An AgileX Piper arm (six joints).
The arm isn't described. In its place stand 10 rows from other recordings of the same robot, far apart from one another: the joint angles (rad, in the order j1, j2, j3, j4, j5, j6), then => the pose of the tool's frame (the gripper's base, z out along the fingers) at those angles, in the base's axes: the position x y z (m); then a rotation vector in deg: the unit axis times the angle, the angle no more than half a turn.
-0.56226 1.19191 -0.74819 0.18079 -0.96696 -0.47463 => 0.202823, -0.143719, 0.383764, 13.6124, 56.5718, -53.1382
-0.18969 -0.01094 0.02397 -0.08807 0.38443 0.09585 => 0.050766, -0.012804, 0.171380, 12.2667, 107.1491, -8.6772
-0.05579 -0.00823 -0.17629 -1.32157 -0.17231 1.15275 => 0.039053, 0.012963, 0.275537, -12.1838, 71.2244, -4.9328
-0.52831 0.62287 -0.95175 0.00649 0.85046 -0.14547 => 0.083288, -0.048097, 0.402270, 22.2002, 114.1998, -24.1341
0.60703 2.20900 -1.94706 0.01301 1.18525 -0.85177 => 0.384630, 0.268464, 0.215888, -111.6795, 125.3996, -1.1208
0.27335 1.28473 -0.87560 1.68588 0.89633 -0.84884 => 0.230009, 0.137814, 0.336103, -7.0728, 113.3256, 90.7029
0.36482 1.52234 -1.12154 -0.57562 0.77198 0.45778 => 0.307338, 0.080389, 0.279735, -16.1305, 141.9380, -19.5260
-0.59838 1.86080 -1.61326 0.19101 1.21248 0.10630 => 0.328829, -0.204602, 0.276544, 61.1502, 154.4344, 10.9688
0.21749 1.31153 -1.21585 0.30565 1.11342 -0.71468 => 0.244060, 0.079095, 0.347521, -62.6637, 136.7674, 13.9555
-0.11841 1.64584 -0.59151 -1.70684 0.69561 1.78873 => 0.257598, -0.088832, 0.154739, 28.3823, 131.0778, -49.4925
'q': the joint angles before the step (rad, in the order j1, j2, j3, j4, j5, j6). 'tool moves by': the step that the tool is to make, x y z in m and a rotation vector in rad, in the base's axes. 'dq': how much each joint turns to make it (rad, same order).
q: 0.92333, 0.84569, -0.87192, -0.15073, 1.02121, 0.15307
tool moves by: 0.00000, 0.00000, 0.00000, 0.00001, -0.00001, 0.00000
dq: 0.00000, 0.00000, 0.00000, 0.00000, -0.00001, 0.00000
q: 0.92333, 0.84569, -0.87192, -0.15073, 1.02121, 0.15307
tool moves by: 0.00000, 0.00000, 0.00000, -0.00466, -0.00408, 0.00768
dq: 0.00000, 0.00000, 0.00000, -0.00001, -0.00001, -0.00986
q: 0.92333, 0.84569, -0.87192, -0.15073, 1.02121, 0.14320
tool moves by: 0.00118, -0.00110, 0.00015, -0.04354, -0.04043, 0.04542
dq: 0.00001, 0.00000, 0.00001, -0.02077, 0.00190, -0.06179
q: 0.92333, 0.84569, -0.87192, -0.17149, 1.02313, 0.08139
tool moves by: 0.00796, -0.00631, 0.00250, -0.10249, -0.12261, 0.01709
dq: 0.00001, -0.00001, 0.00000, -0.13478, -0.00070, -0.04201
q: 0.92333, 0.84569, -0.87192, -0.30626, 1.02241, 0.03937
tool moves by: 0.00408, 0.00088, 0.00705, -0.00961, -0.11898, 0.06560
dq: 0.00001, -0.00919, -0.00001, -0.05593, -0.07713, -0.06567
